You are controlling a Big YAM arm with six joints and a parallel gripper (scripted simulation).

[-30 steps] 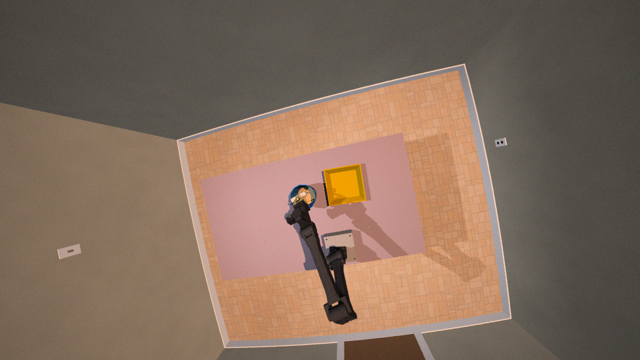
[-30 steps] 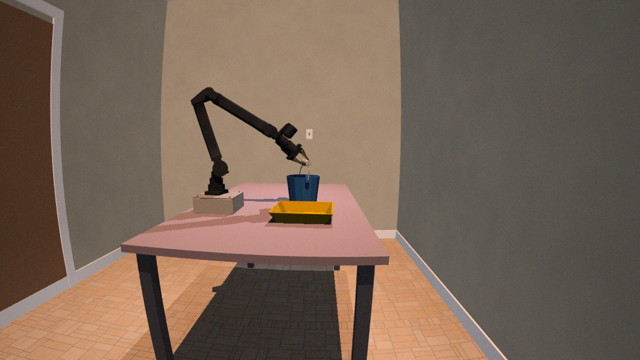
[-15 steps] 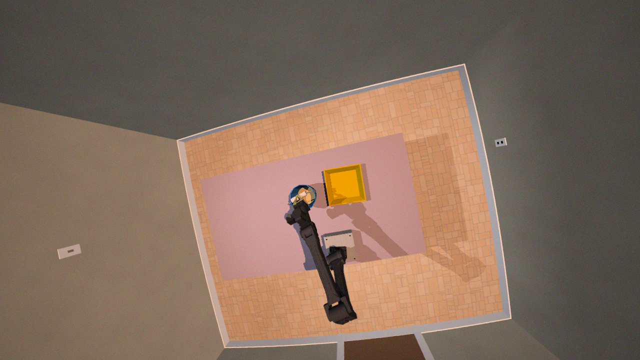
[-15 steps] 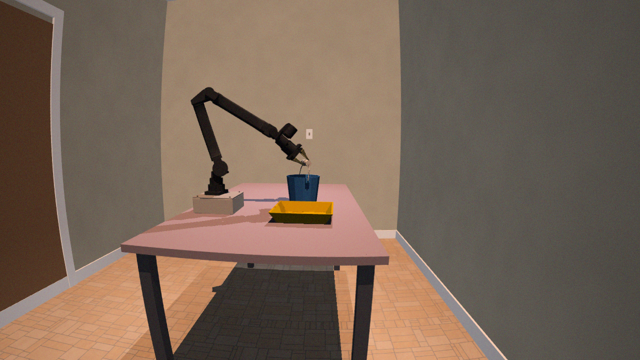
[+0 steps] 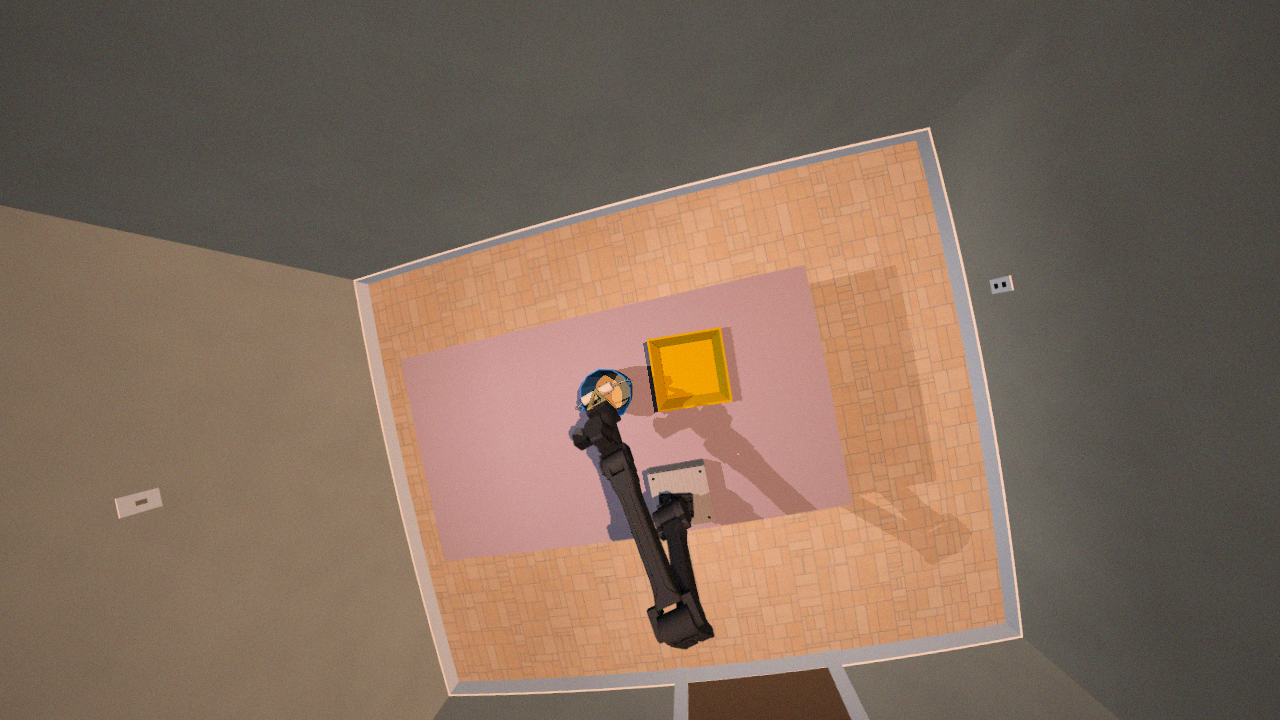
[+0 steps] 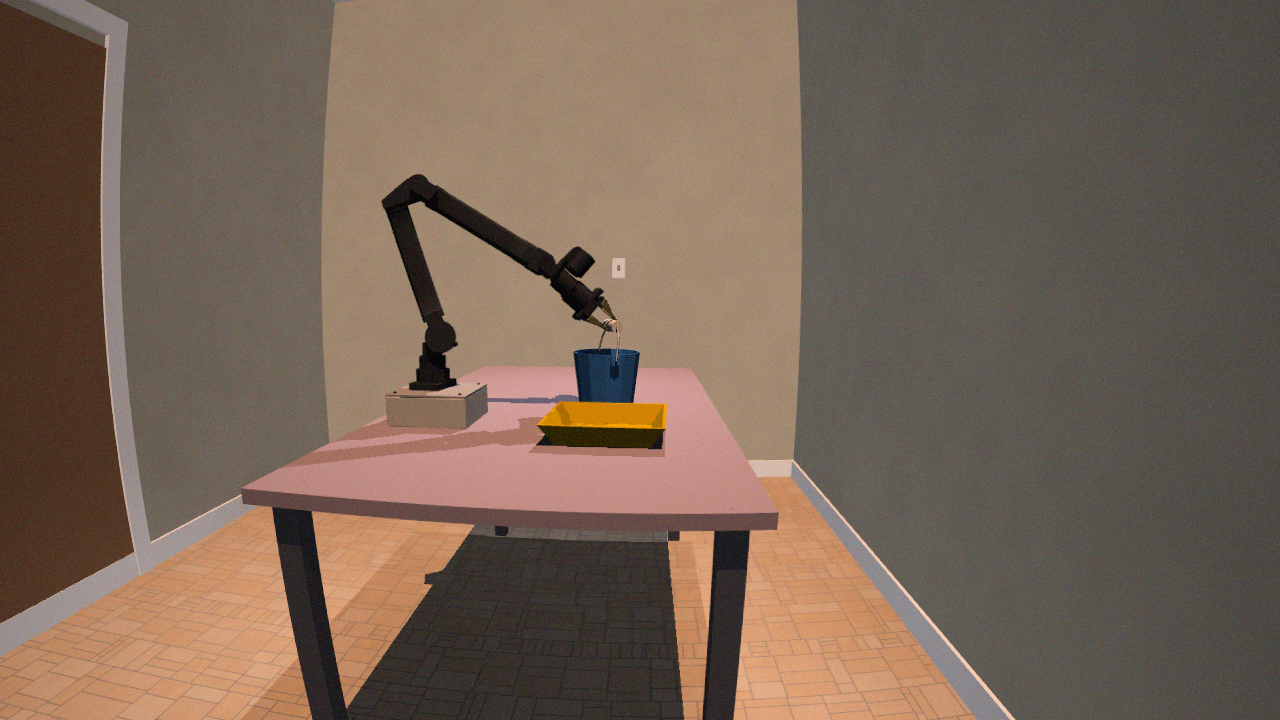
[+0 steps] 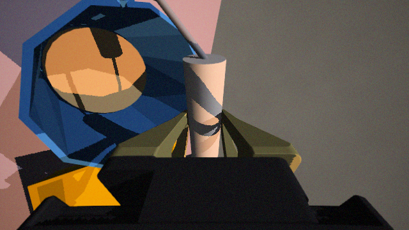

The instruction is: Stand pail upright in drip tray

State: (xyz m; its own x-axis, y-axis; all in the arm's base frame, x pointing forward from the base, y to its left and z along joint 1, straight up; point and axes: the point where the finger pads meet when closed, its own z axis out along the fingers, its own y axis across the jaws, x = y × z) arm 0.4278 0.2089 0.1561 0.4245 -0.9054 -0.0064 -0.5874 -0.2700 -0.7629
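The pail handle is 30 mm below my hand. The rest, counted from my hand: blue pail: 10 mm behind, 100 mm below; yellow drip tray: 50 mm ahead, 290 mm to the right, 220 mm below.
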